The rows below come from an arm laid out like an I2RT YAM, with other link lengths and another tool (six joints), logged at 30 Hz.
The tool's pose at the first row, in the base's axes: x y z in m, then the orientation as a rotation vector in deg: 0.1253 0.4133 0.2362 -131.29 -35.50 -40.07
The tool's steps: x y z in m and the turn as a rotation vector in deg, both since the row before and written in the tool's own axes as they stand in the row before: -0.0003 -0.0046 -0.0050 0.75 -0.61 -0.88; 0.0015 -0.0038 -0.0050 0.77 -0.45 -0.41; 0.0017 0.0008 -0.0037 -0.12 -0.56 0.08; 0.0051 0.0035 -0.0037 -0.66 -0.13 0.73; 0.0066 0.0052 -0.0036 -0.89 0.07 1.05; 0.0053 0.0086 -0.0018 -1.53 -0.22 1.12; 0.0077 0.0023 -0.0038 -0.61 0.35 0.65; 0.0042 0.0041 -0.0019 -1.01 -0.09 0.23; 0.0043 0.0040 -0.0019 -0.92 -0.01 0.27
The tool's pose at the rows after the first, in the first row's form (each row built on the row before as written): 0.1208 0.4128 0.2413 -130.75 -36.99 -39.47; 0.1181 0.4122 0.2471 -130.19 -37.84 -38.81; 0.1188 0.4095 0.2502 -130.58 -37.99 -38.21; 0.1237 0.4060 0.2542 -131.38 -37.06 -38.03; 0.1307 0.4018 0.2582 -132.35 -35.60 -38.03; 0.1392 0.3961 0.2587 -134.05 -34.05 -37.95; 0.1453 0.3938 0.2648 -134.55 -32.98 -38.32; 0.1502 0.3906 0.2667 -135.56 -32.53 -38.55; 0.1551 0.3875 0.2688 -136.45 -32.01 -38.82
